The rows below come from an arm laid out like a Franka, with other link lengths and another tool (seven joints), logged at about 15 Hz.
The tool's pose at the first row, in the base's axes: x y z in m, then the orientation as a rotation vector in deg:
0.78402, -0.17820, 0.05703, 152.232, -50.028, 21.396
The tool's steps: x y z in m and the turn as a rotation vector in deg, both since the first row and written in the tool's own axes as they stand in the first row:
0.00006, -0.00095, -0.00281, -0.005, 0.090, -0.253
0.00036, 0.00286, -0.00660, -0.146, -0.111, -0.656
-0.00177, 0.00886, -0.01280, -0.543, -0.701, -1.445
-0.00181, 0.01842, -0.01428, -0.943, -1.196, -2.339
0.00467, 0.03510, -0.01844, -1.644, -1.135, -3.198
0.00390, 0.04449, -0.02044, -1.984, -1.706, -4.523
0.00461, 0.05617, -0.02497, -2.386, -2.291, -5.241
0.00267, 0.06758, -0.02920, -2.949, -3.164, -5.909
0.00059, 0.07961, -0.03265, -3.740, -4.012, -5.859
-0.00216, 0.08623, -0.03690, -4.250, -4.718, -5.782
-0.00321, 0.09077, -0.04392, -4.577, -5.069, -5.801
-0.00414, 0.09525, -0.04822, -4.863, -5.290, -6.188
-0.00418, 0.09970, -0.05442, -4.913, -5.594, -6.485
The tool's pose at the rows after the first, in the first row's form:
0.78424, -0.17645, 0.05942, 152.276, -49.657, 21.449
0.78160, -0.17809, 0.06381, 152.365, -49.164, 21.016
0.77538, -0.17921, 0.07006, 152.501, -48.253, 19.851
0.76930, -0.18592, 0.07347, 152.618, -47.169, 18.783
0.76358, -0.20049, 0.08309, 152.215, -45.966, 18.291
0.75696, -0.20649, 0.08669, 152.519, -44.323, 17.057
0.74973, -0.21407, 0.09360, 152.579, -43.506, 15.922
0.74065, -0.22016, 0.09928, 152.572, -42.833, 14.347
0.73119, -0.22694, 0.10434, 152.133, -43.121, 12.869
0.72440, -0.22894, 0.10872, 151.888, -43.407, 11.724
0.71979, -0.22921, 0.11577, 151.711, -43.470, 11.105
0.71571, -0.23052, 0.12036, 151.625, -43.000, 10.589
0.71206, -0.23156, 0.12698, 151.763, -42.679, 10.100

